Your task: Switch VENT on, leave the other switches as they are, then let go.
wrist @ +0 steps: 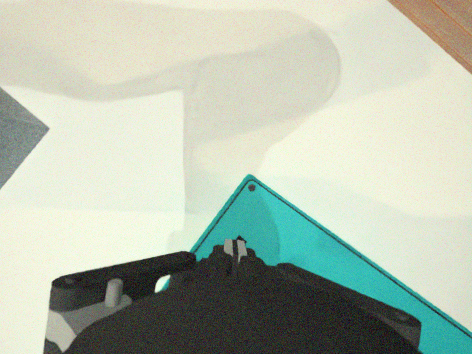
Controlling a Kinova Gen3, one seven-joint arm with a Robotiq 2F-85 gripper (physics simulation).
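Places are measured from the arm's base along level axes (x ahead, y left, z up), in millimetres.
Where they show: gripper, fingertip midpoint: (pixel 232 253).
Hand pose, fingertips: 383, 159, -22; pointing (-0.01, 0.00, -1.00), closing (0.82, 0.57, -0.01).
Observation:
After its pixels a point has its place, as x, y, z.
The teal switch panel (pixel 310 250) @[445, 197, -71] shows its far corner, with a dark screw and a thin black border line, in the lower middle of the wrist view. My gripper (pixel 232 253) @[383, 159, -22] is shut and empty, with its fingertips over the panel near that corner. A small black patch shows right at the fingertips; I cannot tell what it is. The VENT switch, its labels and the other switches do not show; the gripper covers much of the panel, so the position of each lever cannot be told.
A dark grey flat-sided object (pixel 19 137) @[127, 69, -131] is at the left edge. A brown wooden surface (pixel 445 22) shows in the upper right corner. The pale table top (pixel 100 165) @[207, 99, -161] lies around the panel, with soft shadows across it.

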